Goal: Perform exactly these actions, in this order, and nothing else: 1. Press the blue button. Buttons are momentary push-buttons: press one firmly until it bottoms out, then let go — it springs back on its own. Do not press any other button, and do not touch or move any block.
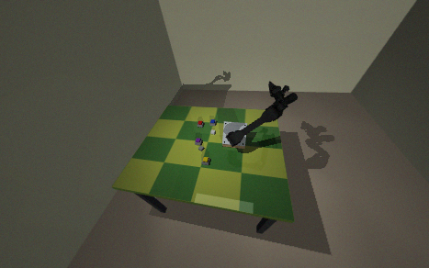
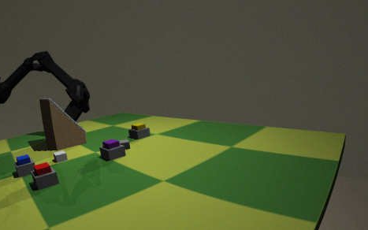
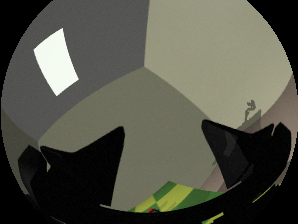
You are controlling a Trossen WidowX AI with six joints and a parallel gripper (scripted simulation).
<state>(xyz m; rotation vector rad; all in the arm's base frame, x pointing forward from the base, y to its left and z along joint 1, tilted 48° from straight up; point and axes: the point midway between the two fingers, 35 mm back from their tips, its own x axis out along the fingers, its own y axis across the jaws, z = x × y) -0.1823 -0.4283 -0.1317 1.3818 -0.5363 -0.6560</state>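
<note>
The blue button is 40 cm ahead of my gripper tip, 27 cm below it and 22 cm to the left of it. Also, from my gripper tip: red button (51 cm ahead, 27 cm below, 26 cm to the left); purple button (45 cm to the left, 45 cm ahead, 27 cm below); white block (37 cm ahead, 32 cm to the left, 29 cm below).
</note>
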